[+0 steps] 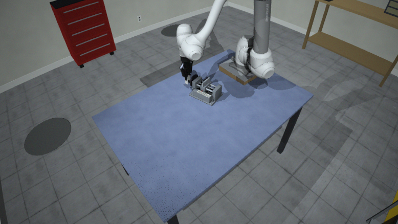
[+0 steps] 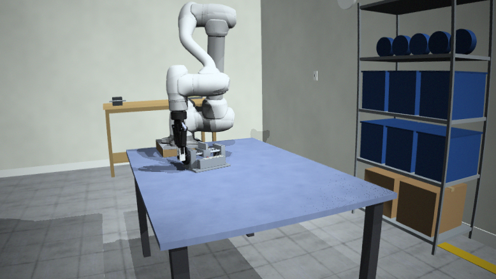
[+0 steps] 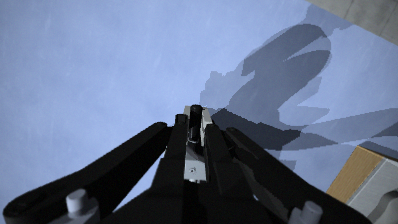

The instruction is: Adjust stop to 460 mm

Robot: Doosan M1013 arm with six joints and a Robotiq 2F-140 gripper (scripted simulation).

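My gripper is now 2 cm to the right of the black handwheel, 2 cm above it and 1 cm past it. The rest, counted from my hand: grey stop block (13 cm to the left, 5 cm behind).
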